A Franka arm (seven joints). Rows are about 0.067 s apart.
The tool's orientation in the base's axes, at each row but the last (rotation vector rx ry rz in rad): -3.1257 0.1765 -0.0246; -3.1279 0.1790 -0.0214; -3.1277 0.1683 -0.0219; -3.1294 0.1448 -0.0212; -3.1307 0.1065 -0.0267
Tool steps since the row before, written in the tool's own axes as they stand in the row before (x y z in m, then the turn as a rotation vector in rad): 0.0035 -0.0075 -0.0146 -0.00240 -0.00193 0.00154; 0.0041 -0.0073 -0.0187 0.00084 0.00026 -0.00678; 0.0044 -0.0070 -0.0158 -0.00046 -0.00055 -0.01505; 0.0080 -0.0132 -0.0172 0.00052 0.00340 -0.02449; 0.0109 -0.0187 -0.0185 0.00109 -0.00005 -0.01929
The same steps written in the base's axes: 0.0041 0.0069 0.0147 -0.00214 0.00220 -0.00155; 0.0046 0.0066 0.0188 0.00071 -0.00041 0.00679; 0.0049 0.0064 0.0159 -0.00062 0.00047 0.01505; 0.0089 0.0123 0.0174 -0.00014 -0.00363 0.02446; 0.0118 0.0178 0.0189 0.00076 -0.00019 0.01931
